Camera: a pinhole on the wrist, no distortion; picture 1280 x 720 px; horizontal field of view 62.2 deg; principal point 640.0 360.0 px. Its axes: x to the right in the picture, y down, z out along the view. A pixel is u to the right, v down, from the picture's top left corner.
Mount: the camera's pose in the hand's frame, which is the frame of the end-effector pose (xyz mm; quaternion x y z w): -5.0 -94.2 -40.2 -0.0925 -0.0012 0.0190 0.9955
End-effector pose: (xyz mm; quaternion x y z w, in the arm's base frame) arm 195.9 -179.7 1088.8 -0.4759 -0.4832 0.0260 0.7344
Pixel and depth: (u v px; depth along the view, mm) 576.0 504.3 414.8
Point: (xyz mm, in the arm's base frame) -69.3 63.7 1067.2
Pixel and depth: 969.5 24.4 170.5
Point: 73.1 -124.9 1215.7
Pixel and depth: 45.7 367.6 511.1
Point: -302.8 -19.1 929.6
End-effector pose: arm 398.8 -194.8 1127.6 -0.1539 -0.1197 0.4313 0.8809
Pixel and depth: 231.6 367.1 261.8
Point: 294.7 -271.8 1337.6
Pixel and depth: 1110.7 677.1 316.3
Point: 344.6 -12.8 1348.3
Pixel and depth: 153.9 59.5 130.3
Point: 406.5 -293.0 1250.8
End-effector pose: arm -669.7 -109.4 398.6 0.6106 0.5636 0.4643 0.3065
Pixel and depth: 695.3 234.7 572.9
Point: -204.6 3.3 151.5
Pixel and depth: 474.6 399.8 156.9
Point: -589.0 -111.6 294.5
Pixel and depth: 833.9 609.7 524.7
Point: -210.8 16.4 358.9
